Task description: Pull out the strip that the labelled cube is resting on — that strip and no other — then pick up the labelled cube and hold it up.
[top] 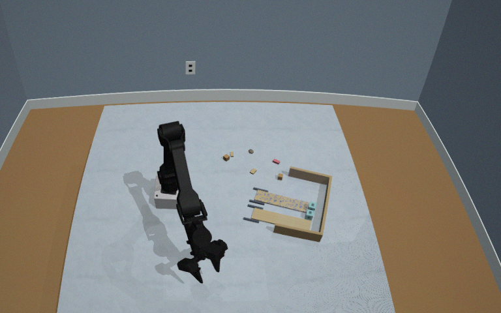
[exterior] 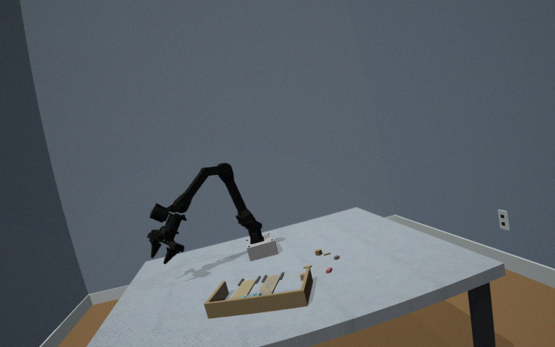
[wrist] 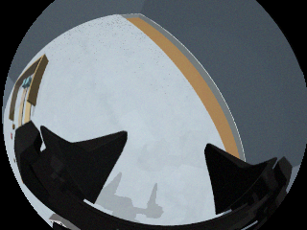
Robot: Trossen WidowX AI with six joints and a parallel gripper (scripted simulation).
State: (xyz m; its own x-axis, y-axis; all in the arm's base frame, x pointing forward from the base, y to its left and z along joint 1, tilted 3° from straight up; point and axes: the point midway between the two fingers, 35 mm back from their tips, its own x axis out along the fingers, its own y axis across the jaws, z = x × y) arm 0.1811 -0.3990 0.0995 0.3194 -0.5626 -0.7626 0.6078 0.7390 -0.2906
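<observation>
The tan chip lies 140 mm ahead of my gripper tip, 600 mm to the left of it and 120 mm below it. Round my gripper tip: grey pebble (130 mm ahead, 720 mm to the left, 120 mm below); red piece (250 mm ahead, 670 mm to the left, 120 mm below).
</observation>
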